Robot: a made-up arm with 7 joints.
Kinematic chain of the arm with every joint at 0, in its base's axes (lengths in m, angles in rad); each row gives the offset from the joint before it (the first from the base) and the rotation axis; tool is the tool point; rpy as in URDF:
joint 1: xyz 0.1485 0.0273 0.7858 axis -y
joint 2: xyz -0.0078 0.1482 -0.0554 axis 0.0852 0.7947 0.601
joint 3: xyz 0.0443 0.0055 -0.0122 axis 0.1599 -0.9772 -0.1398
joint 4: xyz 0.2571 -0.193 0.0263 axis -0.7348 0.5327 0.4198
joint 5: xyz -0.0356 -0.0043 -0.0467 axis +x
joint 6: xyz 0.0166 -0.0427 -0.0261 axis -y
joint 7: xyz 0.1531 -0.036 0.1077 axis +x
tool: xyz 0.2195 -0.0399 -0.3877 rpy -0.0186 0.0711 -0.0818
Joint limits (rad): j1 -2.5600..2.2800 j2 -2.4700..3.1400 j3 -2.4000..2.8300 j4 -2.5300..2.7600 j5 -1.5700..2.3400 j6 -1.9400..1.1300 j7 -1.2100..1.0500
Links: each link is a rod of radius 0.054 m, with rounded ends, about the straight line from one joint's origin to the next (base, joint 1, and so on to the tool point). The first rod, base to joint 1, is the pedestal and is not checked.
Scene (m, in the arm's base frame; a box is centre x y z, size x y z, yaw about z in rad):
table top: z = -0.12
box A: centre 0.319 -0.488 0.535 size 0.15 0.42 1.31 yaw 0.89
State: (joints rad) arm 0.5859 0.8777 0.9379 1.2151 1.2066 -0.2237 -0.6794
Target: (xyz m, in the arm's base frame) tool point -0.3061 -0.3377 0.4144
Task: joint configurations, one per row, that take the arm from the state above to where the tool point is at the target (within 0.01 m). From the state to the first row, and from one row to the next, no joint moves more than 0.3 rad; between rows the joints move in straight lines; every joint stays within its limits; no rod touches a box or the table.
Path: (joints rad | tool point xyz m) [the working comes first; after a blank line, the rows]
Joints at the target: 1.3698 -0.5832 1.9597 1.1993 0.5026 0.7453 -0.4993
Straight joint move there: touches box A.

1: 0.7321 0.7155 1.0450 1.2332 0.9664 0.0444 -0.5655 | 0.9184 -0.0828 0.8765
2: 0.8783 0.5532 1.1522 1.2512 0.7263 0.3125 -0.4517 | 0.7353 -0.1721 1.2342
3: 1.0245 0.3910 1.2593 1.2693 0.4861 0.5807 -0.3378 | 0.3777 -0.2195 1.4264
4: 1.1707 0.2288 1.3665 1.2874 0.2459 0.8488 -0.2239 | -0.0110 -0.1951 1.3918
5: 1.2370 -0.0419 1.5642 1.2580 0.3315 0.8143 -0.3157 | -0.2692 -0.3221 1.1341
6: 1.3034 -0.3126 1.7619 1.2287 0.4170 0.7798 -0.4075 | -0.3759 -0.3674 0.7742
7: 1.3698 -0.5832 1.9597 1.1993 0.5026 0.7453 -0.4993 | -0.3061 -0.3377 0.4144

